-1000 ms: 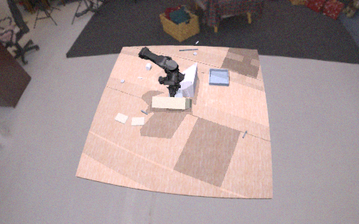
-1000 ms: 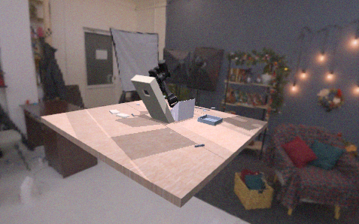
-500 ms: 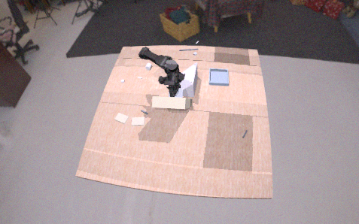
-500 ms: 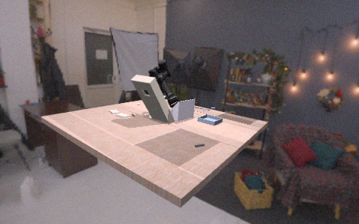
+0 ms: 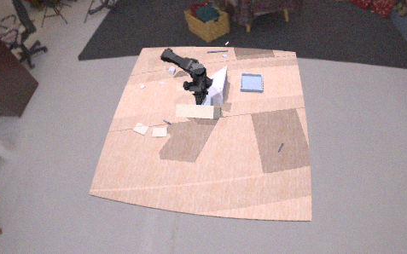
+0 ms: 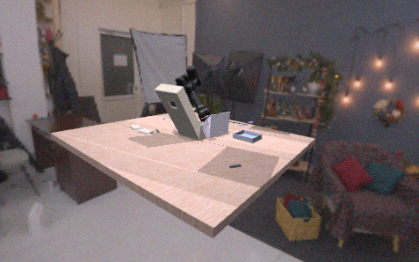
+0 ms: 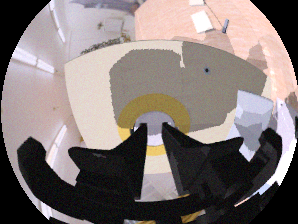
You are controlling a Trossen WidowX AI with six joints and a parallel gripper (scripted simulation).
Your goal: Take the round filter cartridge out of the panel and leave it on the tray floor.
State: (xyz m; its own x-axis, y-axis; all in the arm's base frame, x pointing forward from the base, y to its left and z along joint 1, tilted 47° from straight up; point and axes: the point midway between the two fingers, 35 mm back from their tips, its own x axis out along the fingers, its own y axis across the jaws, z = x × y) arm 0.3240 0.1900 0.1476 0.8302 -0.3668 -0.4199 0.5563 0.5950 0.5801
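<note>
The round filter cartridge is 10 mm ahead of my gripper tip and 10 mm below it. Also, from my gripper tip: small white block (470 mm behind, 340 mm to the right, 240 mm below); then service panel (40 mm behind, 80 mm below); then blue-grey tray (430 mm behind, 250 mm to the left, 250 mm below).
</note>
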